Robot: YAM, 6 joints.
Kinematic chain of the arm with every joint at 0, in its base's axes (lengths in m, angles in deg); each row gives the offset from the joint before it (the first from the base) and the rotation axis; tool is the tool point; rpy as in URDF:
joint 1: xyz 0 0 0.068 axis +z
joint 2: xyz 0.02 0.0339 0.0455 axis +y
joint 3: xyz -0.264 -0.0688 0 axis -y
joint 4: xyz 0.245 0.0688 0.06 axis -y
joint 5: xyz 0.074 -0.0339 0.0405 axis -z
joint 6: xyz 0.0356 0 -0.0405 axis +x
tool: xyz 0 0 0 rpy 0 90 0
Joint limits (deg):
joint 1: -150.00..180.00
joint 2: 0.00..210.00
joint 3: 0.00..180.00
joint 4: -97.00..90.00
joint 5: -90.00..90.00
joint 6: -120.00..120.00
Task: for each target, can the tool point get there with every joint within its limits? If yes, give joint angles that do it. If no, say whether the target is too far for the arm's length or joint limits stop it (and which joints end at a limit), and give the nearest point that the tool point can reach.
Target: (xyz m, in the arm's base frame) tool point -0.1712 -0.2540 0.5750
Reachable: yes | joints -117.95 92.00 109.84 29.40 64.69 -75.25
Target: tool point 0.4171 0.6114 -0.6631
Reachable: no: too far | nearest point 0.2638 0.3866 -0.3062 | short by 0.449 m
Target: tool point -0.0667 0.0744 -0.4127
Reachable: no: joint limits stop it (at a limit: joint 2) | nearest point -0.0807 0.0900 -0.3571 | short by 0.059 m
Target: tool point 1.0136 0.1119 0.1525
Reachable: no: too far | nearest point 0.6415 0.0708 0.1379 | short by 0.375 m
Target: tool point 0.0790 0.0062 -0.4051
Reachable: no: joint limits stop it (at a limit: joint 2) | nearest point 0.1031 0.0081 -0.3499 | short by 0.060 m
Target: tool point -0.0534 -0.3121 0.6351
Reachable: yes | joints -94.88 112.12 144.46 45.14 48.39 89.79
